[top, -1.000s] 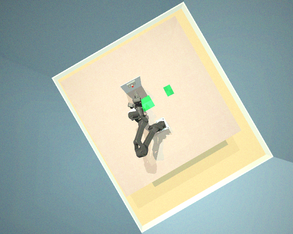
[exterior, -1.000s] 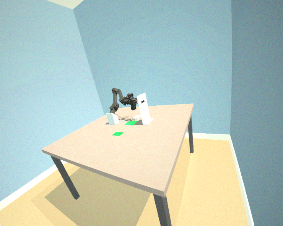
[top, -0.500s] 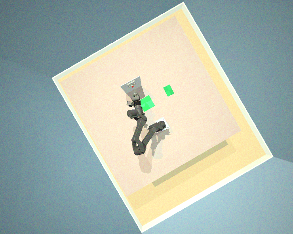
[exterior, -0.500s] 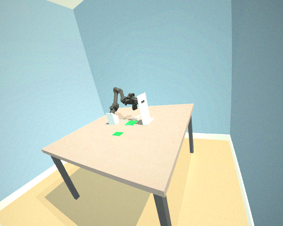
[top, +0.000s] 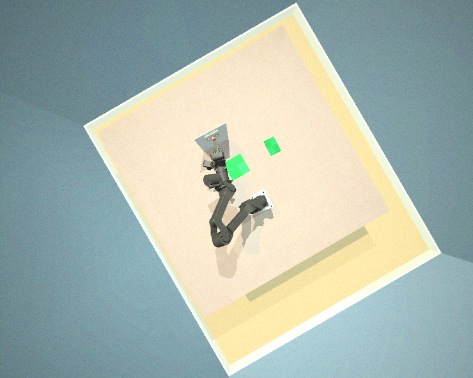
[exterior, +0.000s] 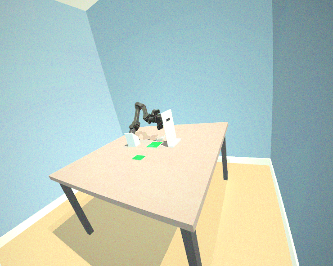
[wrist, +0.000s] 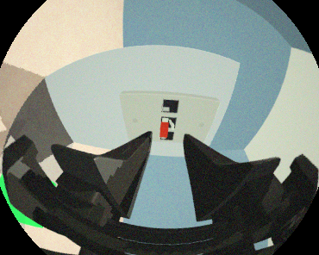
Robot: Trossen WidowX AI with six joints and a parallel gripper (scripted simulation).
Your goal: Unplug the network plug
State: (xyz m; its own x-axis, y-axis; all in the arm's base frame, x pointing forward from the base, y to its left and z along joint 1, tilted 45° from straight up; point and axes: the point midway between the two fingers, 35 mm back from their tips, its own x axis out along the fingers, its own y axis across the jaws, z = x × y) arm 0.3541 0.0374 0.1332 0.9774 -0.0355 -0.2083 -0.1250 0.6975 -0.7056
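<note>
The plug is 20 mm ahead of my gripper tip. Also, from my gripper tip: upright panel 40 mm ahead, 90 mm below; then green square 140 mm behind, 60 mm to the right, 230 mm below.
</note>
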